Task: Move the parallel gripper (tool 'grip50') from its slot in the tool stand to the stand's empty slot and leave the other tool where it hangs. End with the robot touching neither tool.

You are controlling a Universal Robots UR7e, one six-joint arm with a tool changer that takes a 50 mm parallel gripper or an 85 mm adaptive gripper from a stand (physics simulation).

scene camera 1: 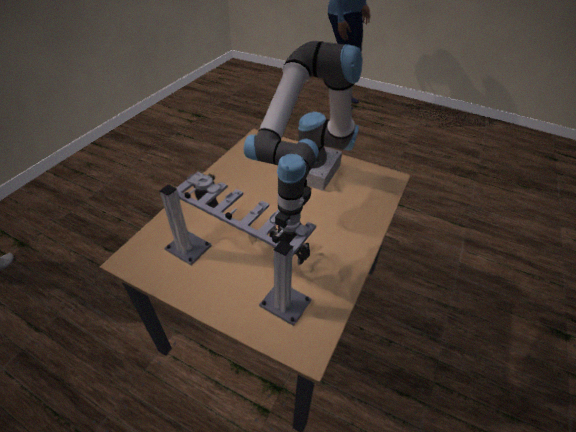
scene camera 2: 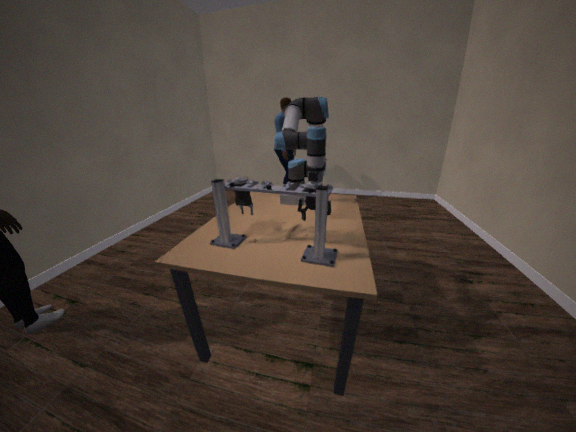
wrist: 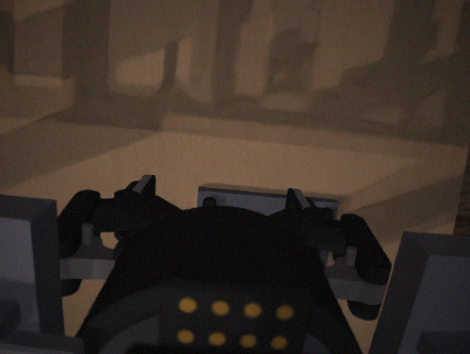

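Places are measured from the arm's base along level axes (x ahead, y left, z up), in centimetres.
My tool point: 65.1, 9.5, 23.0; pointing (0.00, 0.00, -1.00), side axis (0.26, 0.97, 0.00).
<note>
For each thing: its top centre in the pictures, then the offset to it from my tool point, as dx, dy, dz. "*": a spot on its surface instead.
- parallel gripper grip50, centre of its top: [scene camera 1: 204,180] [scene camera 2: 241,178] -9.6, -34.6, -1.0
- left post, a spot on its surface: [scene camera 1: 177,220] * +2.2, -40.8, -12.0
- right post, a spot on its surface: [scene camera 1: 282,280] [scene camera 2: 323,220] * +14.8, +2.5, -12.0
The parallel gripper grip50 [scene camera 1: 201,181] [scene camera 2: 243,198], with two straight fingers, hangs in the stand's left slot. The middle slot, beside this fork arm [scene camera 1: 256,213], is empty. The adaptive gripper [scene camera 1: 303,253] [scene camera 2: 310,202], black with jointed side links, hangs in the right slot. The arm's wrist end [scene camera 1: 290,204] [scene camera 2: 315,162] is upright right over it, at changer-plate height. In the wrist view the adaptive gripper [wrist: 221,190] has its fingertips apart with nothing between them. Gold contacts [wrist: 220,308] show at its top. Whether the changer is coupled cannot be told.
The stand's front rail [scene camera 1: 210,210] [scene camera 2: 275,190] joins a left post [scene camera 1: 177,220] [scene camera 2: 222,215] and a right post [scene camera 1: 282,280] [scene camera 2: 320,225]. Fork arms [wrist: 25,240] [wrist: 430,290] flank the right-slot tool closely. A person [scene camera 1: 347,25] [scene camera 2: 281,125] stands behind the table.
</note>
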